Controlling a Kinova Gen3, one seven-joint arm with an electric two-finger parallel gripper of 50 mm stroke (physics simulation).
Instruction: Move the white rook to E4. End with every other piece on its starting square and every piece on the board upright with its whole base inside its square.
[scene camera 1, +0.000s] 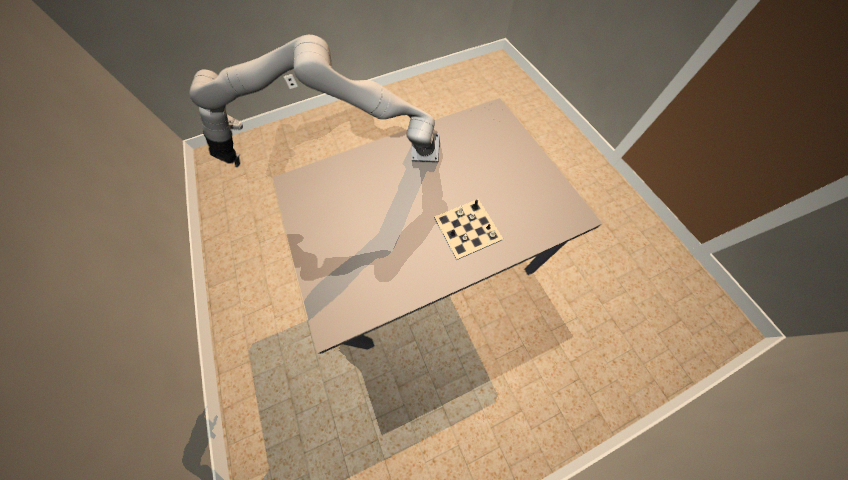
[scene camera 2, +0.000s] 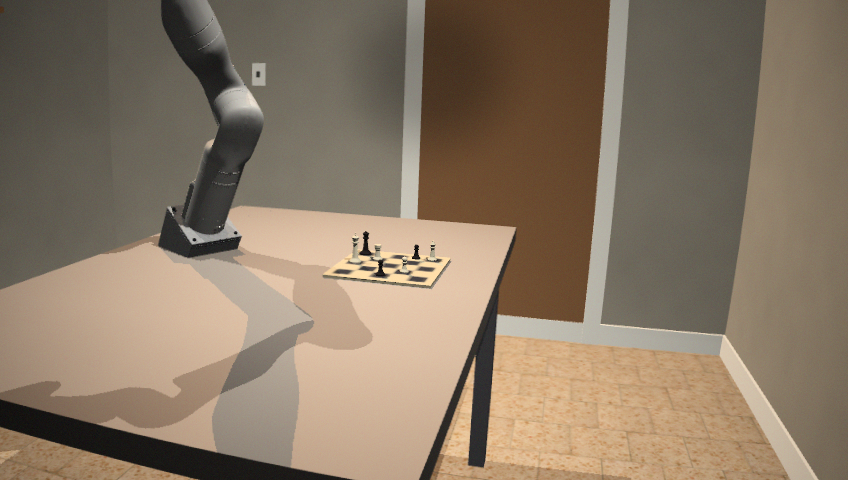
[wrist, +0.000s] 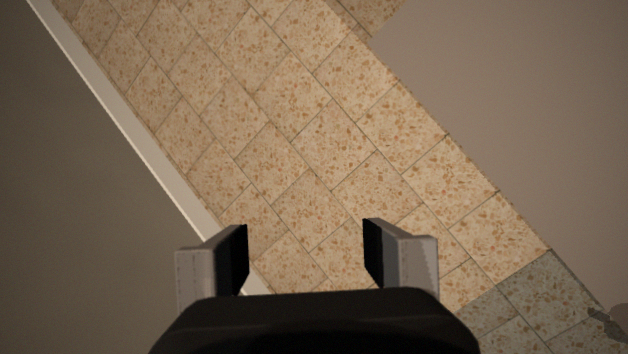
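Pixels of known places: gripper, fingertip midpoint: (scene camera 1: 230, 162) (wrist: 306, 246); arm's base, origin of the base link: (scene camera 2: 204, 221).
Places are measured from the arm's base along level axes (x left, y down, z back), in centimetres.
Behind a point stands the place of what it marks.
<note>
The chessboard (scene camera 1: 457, 257) {z -54.6, x -8.9, y 6.2 cm} (scene camera 2: 380, 281) {z -45.2, x -9.7, y 6.4 cm} lies on the table with several upright white and black pieces. A short, broad-topped white piece (scene camera 1: 471, 217) {z -40.5, x 4.6, y 5.6 cm} (scene camera 2: 377, 252) {z -40.1, x 4.6, y 4.5 cm}, which looks like the white rook, stands on it beyond the black piece (scene camera 1: 452, 233) {z -44.3, x -6.4, y 5.1 cm} (scene camera 2: 380, 268) {z -44.2, x -6.4, y 4.8 cm}; its square's name cannot be read. Another short white piece (scene camera 1: 464, 237) {z -48.2, x -2.7, y 4.8 cm} (scene camera 2: 404, 265) {z -48.1, x -2.7, y 4.7 cm} stands nearer the edge; its type is hard to tell. My gripper (scene camera 1: 229, 161) {z 6.8, x -77.7, y -20.2 cm} (wrist: 306, 246) {z 6.8, x -77.7, y -20.2 cm} is open and empty, high up and far left of the board in the first scene view. It does not show in the second scene view.
A tall white piece (scene camera 1: 460, 212) {z -36.8, x 1.0, y 4.6 cm} (scene camera 2: 355, 248) {z -36.3, x 0.9, y 3.1 cm} and a tall black piece (scene camera 1: 475, 205) {z -36.3, x 8.5, y 4.5 cm} (scene camera 2: 365, 243) {z -36.1, x 8.3, y 3.7 cm} stand close to the rook-like piece. A black piece (scene camera 2: 415, 252) {z -47.5, x 8.7, y 4.8 cm} and a white piece (scene camera 2: 432, 251) {z -51.3, x 8.7, y 4.2 cm} stand farther right. The table (scene camera 1: 368, 208) {z -17.0, x -35.3, y 6.8 cm} (scene camera 2: 148, 309) {z -13.1, x -38.6, y 6.8 cm} carries the arm's base (scene camera 1: 424, 155) {z -4.7, x -2.4, y 0.1 cm} (scene camera 2: 205, 245) {z -3.1, x -4.8, y 4.3 cm}.
</note>
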